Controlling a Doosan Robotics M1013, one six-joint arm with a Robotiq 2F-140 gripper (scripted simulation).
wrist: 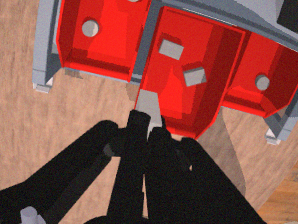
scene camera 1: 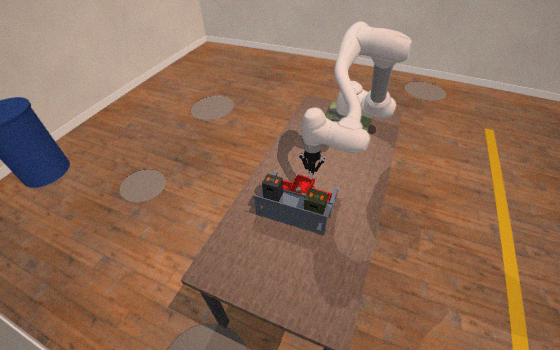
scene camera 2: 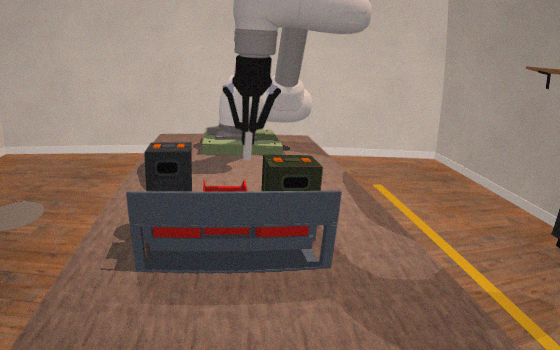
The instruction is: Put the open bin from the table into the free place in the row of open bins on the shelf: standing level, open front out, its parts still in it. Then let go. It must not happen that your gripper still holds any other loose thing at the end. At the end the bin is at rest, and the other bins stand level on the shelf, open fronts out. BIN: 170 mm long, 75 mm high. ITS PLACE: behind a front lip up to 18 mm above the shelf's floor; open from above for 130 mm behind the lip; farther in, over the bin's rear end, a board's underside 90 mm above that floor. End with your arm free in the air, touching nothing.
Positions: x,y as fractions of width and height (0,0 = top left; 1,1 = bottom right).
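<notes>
From scene camera 2 you'd see my gripper (scene camera 2: 0.44,0.45). And in the wrist view there's a bin (wrist: 0.64,0.50), along with my gripper again (wrist: 0.49,0.47).
</notes>
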